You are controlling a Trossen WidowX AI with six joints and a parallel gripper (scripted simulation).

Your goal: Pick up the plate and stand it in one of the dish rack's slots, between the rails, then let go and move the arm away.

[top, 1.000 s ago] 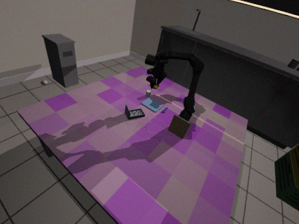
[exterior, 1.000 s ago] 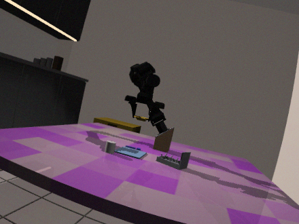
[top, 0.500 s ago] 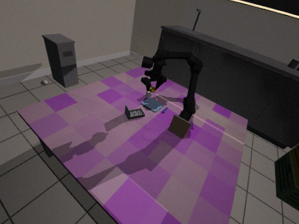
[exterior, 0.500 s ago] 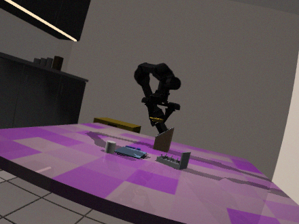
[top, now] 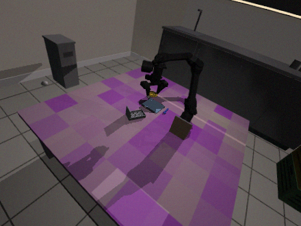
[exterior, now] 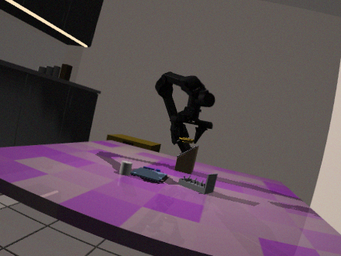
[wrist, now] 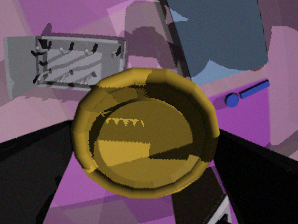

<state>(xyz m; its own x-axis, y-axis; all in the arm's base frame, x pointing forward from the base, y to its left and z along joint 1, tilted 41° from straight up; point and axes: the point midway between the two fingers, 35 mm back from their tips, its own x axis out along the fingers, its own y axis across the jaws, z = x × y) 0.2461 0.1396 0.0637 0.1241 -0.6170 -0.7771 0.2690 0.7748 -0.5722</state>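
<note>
Right now the grey dish rack is 30 mm ahead of my gripper tip, 90 mm to the left of it and 150 mm below it. The rest, counted from my gripper tip: yellow plate: 10 mm above; blue mat: 50 mm ahead, 120 mm to the right, 170 mm below; blue utensil: 60 mm behind, 150 mm to the right, 170 mm below.
</note>
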